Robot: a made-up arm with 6 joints.
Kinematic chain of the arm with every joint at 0, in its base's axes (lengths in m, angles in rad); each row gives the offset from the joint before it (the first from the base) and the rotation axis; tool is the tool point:
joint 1: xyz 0 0 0.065 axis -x
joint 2: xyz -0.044 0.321 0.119 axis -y
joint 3: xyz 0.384 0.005 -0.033 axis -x
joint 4: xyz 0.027 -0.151 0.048 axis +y
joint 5: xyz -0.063 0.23 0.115 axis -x
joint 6: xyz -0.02 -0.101 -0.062 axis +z
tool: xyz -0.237 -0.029 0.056
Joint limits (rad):
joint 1: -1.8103..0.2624
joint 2: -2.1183..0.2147
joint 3: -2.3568..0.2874
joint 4: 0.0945..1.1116
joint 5: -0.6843..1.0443
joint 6: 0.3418..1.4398
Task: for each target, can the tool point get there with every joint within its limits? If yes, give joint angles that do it. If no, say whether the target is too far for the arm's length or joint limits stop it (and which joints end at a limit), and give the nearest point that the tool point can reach.
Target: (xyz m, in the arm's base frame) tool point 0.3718 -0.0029 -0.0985
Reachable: yes | joints -0.3279 -0.8522 -0.6461 0.6691 0.5685 1.2009
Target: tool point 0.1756 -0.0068 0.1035
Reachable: yes | joints -0.9620 -0.2151 -0.7483 0.2510 -0.0312 0.8972
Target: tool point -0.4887 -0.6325 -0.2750
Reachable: no: joint limits stop it (at a limit: joint 1, joint 5) | nearest point -0.3876 -0.2099 -0.2445 | short by 0.436 m
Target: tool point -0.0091 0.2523 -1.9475
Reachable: no: too far | nearest point -0.0302 0.1342 -0.6663 | short by 1.287 m
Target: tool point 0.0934 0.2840 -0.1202
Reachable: yes | joints -0.2225 -0.4318 -1.7707 0.7507 -0.4328 1.1292
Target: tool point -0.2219 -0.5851 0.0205
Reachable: no: joint limits stop it (at a limit: joint 1, joint 2, joint 4, joint 5) | nearest point 0.0394 -0.4888 0.1217 | short by 0.296 m
